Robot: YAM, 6 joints.
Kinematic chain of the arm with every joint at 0, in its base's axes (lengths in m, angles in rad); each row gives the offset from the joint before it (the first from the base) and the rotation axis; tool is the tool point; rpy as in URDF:
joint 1: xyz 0 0 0.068 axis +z
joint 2: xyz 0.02 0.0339 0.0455 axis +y
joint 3: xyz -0.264 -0.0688 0 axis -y
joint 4: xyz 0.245 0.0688 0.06 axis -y
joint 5: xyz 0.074 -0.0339 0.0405 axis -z
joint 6: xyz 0.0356 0 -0.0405 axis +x
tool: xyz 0 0 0 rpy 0 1.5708 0
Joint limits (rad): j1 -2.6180..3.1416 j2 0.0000..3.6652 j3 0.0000..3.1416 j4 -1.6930..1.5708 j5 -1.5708..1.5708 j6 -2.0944..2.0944
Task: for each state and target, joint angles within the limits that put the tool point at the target. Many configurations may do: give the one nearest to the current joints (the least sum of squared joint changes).
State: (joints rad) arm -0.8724 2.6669 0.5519 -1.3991 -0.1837 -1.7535
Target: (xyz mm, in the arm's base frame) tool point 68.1 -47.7 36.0
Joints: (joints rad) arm -0.7172 2.6410 0.5586 -1.4250 -0.2501 -1.7535
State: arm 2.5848 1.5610 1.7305 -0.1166 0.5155 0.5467
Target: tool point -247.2 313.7 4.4
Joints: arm 2.2814 2.3663 1.2589 -0.2008 0.5060 0.5467
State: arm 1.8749 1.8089 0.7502 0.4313 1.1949 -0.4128
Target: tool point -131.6 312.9 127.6
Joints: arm 2.0658 1.8676 0.7959 0.4382 1.1748 -0.4128
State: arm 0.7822 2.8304 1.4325 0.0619 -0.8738 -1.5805
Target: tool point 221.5 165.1 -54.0
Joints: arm 0.5376 2.4404 0.8968 -0.1695 -0.9226 -1.5805
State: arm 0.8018 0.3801 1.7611 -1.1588 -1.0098 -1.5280
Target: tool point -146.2 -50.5 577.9
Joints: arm 0.5277 0.6506 2.1280 -0.8463 -1.0017 -1.5280
